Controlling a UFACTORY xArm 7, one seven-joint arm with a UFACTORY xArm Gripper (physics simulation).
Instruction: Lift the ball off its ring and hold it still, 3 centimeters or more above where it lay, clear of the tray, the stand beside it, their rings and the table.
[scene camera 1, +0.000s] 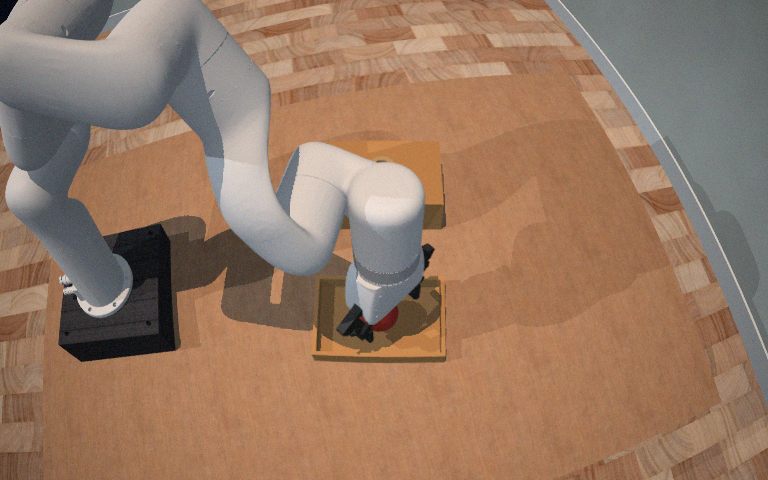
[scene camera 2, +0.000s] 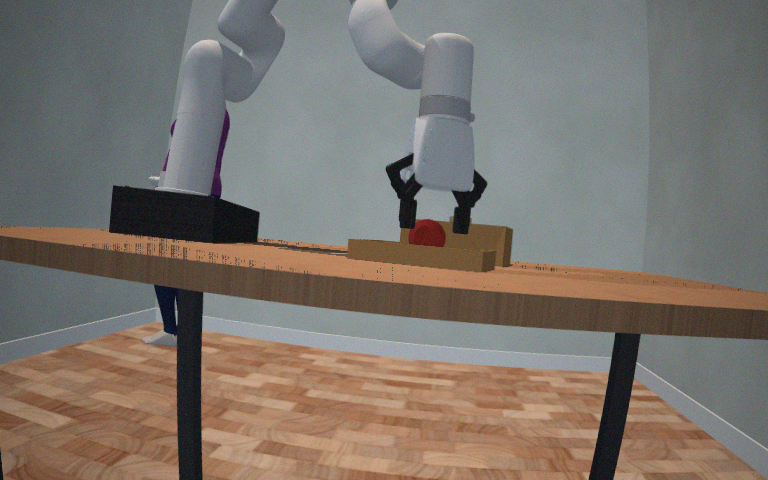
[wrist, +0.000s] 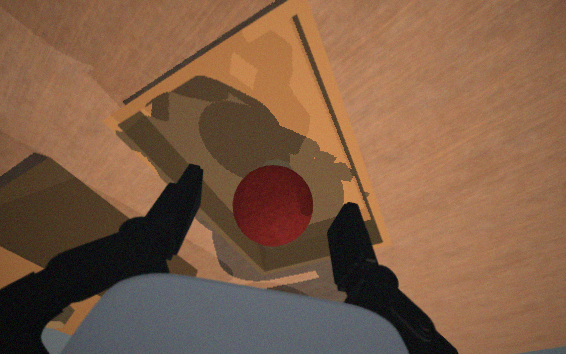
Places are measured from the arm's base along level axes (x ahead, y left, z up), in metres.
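Pixels of known places: gripper, fingertip midpoint: (scene camera 1: 387, 313) (scene camera 2: 434, 231) (wrist: 271, 201); arm's base, origin of the base link: (scene camera 1: 104, 286) (scene camera 2: 185, 198).
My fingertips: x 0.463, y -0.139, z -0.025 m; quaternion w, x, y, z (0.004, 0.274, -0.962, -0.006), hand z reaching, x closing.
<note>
For each thing: its top centre in the pictures, then the offset to it from my fingertips.
- red ball, middle of its top: (wrist: 270, 237) (scene camera 1: 378, 304) (scene camera 2: 428, 219) 0.009 m left, 0.010 m back, 0.017 m up
- shallow orange tray, middle of its top: (wrist: 274, 194) (scene camera 1: 379, 315) (scene camera 2: 426, 245) 0.009 m left, 0.010 m back, 0.021 m down
The red ball (scene camera 1: 386, 322) (scene camera 2: 427, 233) (wrist: 272, 206) sits in the shallow orange tray (scene camera 1: 379, 357) (scene camera 2: 419, 255) (wrist: 341, 120). Its ring is mostly hidden; a thin greenish edge beside the ball in the wrist view may be part of it. My gripper (scene camera 1: 390, 312) (scene camera 2: 433, 228) (wrist: 271, 201) is open and empty, pointing down over the tray. In scene camera 2 its fingertips are near the height of the ball's upper part, the left one close to the ball's side and the right one farther off. In the wrist view the ball shows between the fingers.
The orange stand (scene camera 1: 427, 175) (scene camera 2: 481, 237) (wrist: 50, 205) is beside the tray and taller, partly hidden by the arm in scene camera 1. Its ring (scene camera 2: 459, 219) is on top. The black base block (scene camera 1: 165, 316) (scene camera 2: 161, 213) is at the left. A person in purple (scene camera 2: 224, 141) is behind the arm.
</note>
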